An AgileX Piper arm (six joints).
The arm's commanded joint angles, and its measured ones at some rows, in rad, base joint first. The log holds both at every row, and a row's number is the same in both.
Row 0, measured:
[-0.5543 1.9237 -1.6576 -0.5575 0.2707 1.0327]
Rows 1 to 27, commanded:
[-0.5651 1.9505 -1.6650 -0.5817 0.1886 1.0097]
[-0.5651 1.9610 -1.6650 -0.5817 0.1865 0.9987]
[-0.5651 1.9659 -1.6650 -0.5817 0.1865 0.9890]
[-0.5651 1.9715 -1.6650 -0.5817 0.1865 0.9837]
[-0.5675 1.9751 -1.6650 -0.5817 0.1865 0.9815]
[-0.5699 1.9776 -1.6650 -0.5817 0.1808 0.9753]
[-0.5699 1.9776 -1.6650 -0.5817 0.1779 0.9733]
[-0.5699 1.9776 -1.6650 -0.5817 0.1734 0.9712]
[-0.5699 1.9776 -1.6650 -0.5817 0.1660 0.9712]
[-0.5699 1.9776 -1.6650 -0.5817 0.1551 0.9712]
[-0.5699 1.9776 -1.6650 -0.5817 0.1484 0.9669]
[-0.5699 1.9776 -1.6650 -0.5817 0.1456 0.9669]
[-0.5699 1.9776 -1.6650 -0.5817 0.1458 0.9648]
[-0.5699 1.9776 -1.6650 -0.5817 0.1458 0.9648]
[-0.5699 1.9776 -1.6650 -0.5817 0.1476 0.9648]
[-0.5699 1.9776 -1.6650 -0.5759 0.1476 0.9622]
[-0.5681 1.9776 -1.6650 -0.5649 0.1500 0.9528]
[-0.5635 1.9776 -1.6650 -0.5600 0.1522 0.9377]
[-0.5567 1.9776 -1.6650 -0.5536 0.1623 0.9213]
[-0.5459 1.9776 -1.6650 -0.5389 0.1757 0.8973]
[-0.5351 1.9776 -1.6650 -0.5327 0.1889 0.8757]
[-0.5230 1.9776 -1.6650 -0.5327 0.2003 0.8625]
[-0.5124 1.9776 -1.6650 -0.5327 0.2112 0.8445]
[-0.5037 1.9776 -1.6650 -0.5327 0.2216 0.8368]
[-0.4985 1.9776 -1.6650 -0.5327 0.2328 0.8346]
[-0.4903 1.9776 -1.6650 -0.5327 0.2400 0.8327]
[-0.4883 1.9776 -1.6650 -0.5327 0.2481 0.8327]
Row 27, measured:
[-0.5193 1.9817 -1.6598 -0.5341 0.2046 0.8620]
